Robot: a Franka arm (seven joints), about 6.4 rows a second.
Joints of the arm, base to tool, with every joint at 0 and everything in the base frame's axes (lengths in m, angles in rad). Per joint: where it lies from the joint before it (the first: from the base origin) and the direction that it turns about. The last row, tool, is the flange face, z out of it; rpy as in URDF.
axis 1: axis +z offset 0 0 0.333
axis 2: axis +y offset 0 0 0
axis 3: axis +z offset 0 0 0.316
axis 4: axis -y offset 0.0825 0 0
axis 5: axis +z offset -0.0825 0 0.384
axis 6: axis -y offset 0 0 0
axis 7: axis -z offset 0.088 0 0
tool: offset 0 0 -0.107 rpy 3.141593 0 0
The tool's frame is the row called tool.
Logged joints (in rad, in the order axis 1, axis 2, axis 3, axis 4, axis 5, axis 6, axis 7), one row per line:
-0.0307 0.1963 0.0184 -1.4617 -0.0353 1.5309 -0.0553
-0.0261 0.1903 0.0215 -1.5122 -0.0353 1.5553 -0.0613
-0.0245 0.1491 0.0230 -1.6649 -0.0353 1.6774 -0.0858
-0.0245 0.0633 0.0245 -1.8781 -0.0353 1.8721 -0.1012
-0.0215 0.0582 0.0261 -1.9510 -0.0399 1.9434 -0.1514
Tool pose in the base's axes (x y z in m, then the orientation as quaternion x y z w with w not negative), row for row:
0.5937 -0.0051 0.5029 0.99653 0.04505 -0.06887 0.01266
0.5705 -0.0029 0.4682 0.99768 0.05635 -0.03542 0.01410
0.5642 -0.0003 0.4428 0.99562 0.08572 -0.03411 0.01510
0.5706 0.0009 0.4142 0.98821 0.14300 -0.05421 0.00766
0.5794 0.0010 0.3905 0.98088 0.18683 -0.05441 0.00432
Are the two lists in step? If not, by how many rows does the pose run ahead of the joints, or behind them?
The pose runs 2 rows ahead of the joints: the pose in row i belongs to the joints in row i + 2.
